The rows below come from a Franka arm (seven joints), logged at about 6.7 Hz.
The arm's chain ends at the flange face. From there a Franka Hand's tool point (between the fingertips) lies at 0.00 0.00 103.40 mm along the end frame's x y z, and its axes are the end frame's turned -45 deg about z.
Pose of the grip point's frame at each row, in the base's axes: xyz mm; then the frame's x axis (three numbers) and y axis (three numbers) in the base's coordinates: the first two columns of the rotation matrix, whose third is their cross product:
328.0 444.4 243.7 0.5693 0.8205 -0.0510 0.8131 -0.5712 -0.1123
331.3 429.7 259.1 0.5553 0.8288 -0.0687 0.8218 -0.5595 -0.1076
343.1 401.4 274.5 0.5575 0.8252 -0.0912 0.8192 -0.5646 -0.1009
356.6 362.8 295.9 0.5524 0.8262 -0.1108 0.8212 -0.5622 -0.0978
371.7 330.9 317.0 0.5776 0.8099 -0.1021 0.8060 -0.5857 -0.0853
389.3 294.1 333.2 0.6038 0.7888 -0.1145 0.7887 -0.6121 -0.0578
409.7 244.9 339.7 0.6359 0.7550 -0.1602 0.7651 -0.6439 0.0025
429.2 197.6 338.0 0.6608 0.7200 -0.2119 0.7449 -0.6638 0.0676
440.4 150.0 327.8 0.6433 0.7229 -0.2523 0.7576 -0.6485 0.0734
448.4 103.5 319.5 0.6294 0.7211 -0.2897 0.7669 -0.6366 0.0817
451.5 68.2 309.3 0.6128 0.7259 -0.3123 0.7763 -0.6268 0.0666
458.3 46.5 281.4 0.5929 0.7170 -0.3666 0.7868 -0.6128 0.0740
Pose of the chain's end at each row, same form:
340.5 442.1 346.3 0.9775 0.1763 -0.1155 0.1724 -0.9841 -0.0433
344.5 429.4 361.7 0.9738 0.1904 -0.1247 0.1884 -0.9817 -0.0275
357.0 403.3 376.9 0.9735 0.1843 -0.1358 0.1850 -0.9827 -0.0069
371.4 366.6 398.2 0.9713 0.1867 -0.1475 0.1901 -0.9817 0.0092
385.0 334.3 419.5 0.9784 0.1585 -0.1325 0.1615 -0.9868 0.0119
401.3 299.8 435.7 0.9846 0.1249 -0.1218 0.1307 -0.9906 0.0401
420.2 257.7 441.8 0.9907 0.0786 -0.1115 0.0914 -0.9892 0.1150
438.7 218.5 438.8 0.9940 0.0397 -0.1020 0.0595 -0.9785 0.1976
451.8 174.6 427.6 0.9906 0.0526 -0.1265 0.0808 -0.9697 0.2303
461.4 131.8 418.1 0.9873 0.0598 -0.1471 0.0972 -0.9600 0.2626
466.7 97.5 407.3 0.9822 0.0701 -0.1737 0.1156 -0.9565 0.2679
476.0 80.9 377.3 0.9756 0.0737 -0.2069 0.1371 -0.9403 0.3116

